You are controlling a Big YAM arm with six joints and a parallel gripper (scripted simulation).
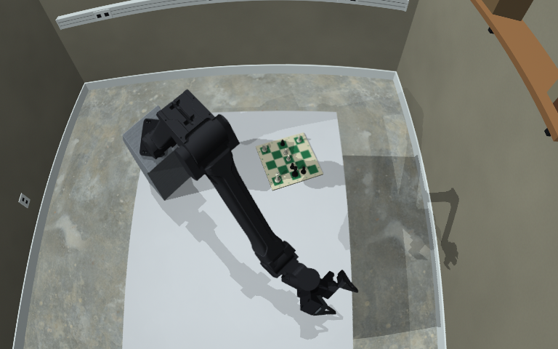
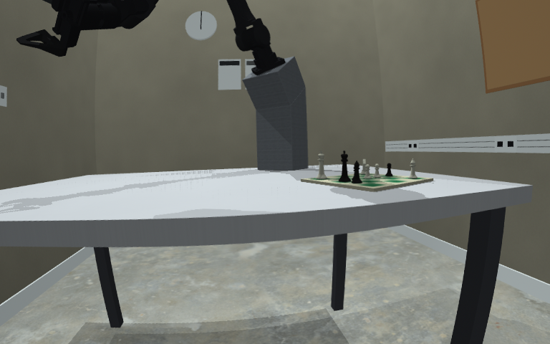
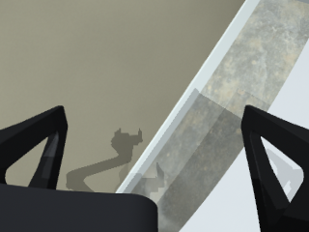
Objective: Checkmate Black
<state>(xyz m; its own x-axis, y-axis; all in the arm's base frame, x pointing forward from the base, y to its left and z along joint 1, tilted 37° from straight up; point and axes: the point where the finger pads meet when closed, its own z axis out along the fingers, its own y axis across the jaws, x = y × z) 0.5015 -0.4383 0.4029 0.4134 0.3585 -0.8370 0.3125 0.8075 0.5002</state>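
My hand is 720 mm to the right of the white chess piece, 300 mm above it and 140 mm past it. From my hand the other things lie so: black king: 580 mm to the left, 280 mm below, 30 mm behind; black bishop: 590 mm to the left, 290 mm below; green-and-cream chessboard: 660 mm to the left, 310 mm below, 50 mm behind.
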